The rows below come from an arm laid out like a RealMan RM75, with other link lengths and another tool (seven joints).
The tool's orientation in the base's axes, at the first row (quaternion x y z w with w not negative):
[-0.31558 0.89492 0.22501 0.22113]
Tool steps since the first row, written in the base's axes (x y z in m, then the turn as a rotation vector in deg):
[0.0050 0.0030 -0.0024 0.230 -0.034 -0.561]
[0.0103 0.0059 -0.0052 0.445 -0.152 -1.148]
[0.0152 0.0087 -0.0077 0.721 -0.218 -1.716]
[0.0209 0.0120 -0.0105 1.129 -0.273 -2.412]
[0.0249 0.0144 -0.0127 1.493 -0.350 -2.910]
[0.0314 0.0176 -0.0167 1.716 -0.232 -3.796]
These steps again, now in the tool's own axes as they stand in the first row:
[-0.0036 -0.0019 0.0048 0.156 -0.324 0.489]
[-0.0072 -0.0041 0.0100 0.375 -0.704 0.950]
[-0.0106 -0.0060 0.0147 0.517 -1.083 1.439]
[-0.0146 -0.0083 0.0202 0.631 -1.576 2.070]
[-0.0174 -0.0098 0.0243 0.678 -2.003 2.520]
[-0.0213 -0.0129 0.0309 0.943 -2.301 3.350]

